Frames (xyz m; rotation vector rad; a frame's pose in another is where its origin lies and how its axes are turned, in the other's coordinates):
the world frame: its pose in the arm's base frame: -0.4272 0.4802 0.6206 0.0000 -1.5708 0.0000
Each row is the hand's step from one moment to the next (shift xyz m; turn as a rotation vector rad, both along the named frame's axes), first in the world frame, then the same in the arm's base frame.
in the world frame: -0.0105 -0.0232 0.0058 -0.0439 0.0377 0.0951
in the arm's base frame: -0.0058 -0.0232 -0.0105 -0.0951 0.0377 -0.0439
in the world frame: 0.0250 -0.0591 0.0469 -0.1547 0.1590 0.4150
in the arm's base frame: -0.0469 -0.0591 0.0250 -0.4150 0.1590 -0.1547
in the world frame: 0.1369 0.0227 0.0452 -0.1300 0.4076 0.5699
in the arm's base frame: -0.0452 0.0227 0.1369 -0.5699 0.4076 -0.1300
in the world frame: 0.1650 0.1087 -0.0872 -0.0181 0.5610 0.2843
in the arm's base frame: 0.0872 0.1087 0.1650 -0.2843 0.5610 -0.0181
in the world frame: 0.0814 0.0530 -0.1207 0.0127 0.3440 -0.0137
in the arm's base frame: 0.1207 0.0530 0.0814 0.0137 0.3440 0.0127
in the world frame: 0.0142 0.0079 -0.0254 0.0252 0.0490 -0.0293
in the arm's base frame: 0.0254 0.0079 0.0142 0.0293 0.0490 0.0252
